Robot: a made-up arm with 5 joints.
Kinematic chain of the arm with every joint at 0, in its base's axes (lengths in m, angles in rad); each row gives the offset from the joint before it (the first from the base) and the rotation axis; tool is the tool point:
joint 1: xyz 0 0 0.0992 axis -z
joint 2: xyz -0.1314 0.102 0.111 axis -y
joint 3: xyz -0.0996 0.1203 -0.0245 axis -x
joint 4: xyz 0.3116 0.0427 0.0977 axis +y
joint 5: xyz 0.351 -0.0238 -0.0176 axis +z
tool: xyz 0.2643 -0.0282 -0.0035
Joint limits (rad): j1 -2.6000..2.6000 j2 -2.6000..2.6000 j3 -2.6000..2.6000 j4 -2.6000..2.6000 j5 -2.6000..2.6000
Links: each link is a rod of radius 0.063 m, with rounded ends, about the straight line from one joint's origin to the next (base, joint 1, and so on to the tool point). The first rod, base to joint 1, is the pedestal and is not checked.
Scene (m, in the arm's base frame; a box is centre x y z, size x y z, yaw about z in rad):
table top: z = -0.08
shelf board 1: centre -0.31 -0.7 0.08 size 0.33 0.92 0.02 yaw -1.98
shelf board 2: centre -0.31 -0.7 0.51 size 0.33 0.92 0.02 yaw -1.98
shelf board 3: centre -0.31 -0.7 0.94 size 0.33 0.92 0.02 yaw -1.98
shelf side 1: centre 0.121 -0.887 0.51 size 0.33 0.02 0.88 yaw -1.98
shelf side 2: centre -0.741 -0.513 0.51 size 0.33 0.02 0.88 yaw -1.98
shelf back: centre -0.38 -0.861 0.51 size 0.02 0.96 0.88 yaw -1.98
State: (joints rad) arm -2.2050 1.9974 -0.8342 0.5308 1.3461
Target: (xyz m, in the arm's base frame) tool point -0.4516 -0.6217 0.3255
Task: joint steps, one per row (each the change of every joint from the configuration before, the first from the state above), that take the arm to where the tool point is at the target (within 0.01 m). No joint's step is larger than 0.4 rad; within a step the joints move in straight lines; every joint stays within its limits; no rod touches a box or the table.
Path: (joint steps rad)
1: -0.0509 -0.2645 -0.1530 -0.0927 0.2899
2: -0.0509 -0.2644 -0.1530 -0.0926 0.2900
3: 0.2963 0.1132 0.3935 0.1592 -0.3453
4: 0.2963 0.1133 0.3934 0.1593 -0.3452
5: 0.2963 0.1132 0.3935 0.1593 -0.3453
6: 0.2963 0.1133 0.3935 0.1593 -0.3452
7: 0.2963 0.1132 0.3935 0.1593 -0.3452
8: 0.2963 0.1133 0.3934 0.1592 -0.3453
9: 0.2963 0.1132 0.3935 0.1593 -0.3452
10: -0.3398 0.1694 0.2267 -0.3304 0.0535
11: -0.3398 0.1694 0.2267 -0.3304 0.0535

